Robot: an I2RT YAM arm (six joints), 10 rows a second.
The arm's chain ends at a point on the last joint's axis. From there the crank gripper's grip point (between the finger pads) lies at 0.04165 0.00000 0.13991 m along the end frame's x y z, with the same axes.
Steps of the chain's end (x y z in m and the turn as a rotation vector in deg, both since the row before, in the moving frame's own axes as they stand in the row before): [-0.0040 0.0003 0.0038 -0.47 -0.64 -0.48]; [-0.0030 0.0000 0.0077 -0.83 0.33 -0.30]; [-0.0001 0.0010 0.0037 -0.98 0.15 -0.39]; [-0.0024 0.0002 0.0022 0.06 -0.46 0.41]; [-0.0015 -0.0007 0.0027 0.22 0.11 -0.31]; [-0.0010 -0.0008 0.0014 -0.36 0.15 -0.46]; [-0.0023 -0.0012 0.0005 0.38 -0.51 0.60]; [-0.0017 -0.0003 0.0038 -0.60 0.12 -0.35]
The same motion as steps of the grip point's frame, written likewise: [-0.0056 0.0011 0.0043 -0.47 -0.64 -0.48]; [-0.0022 0.0018 0.0074 -0.83 0.33 -0.30]; [0.0003 0.0031 0.0036 -0.98 0.15 -0.39]; [-0.0035 0.0003 0.0025 0.06 -0.46 0.41]; [-0.0012 -0.0015 0.0026 0.22 0.11 -0.31]; [-0.0006 -0.0003 0.0013 -0.36 0.15 -0.46]; [-0.0035 -0.0017 0.0009 0.38 -0.51 0.60]; [-0.0014 0.0009 0.0037 -0.60 0.12 -0.35]
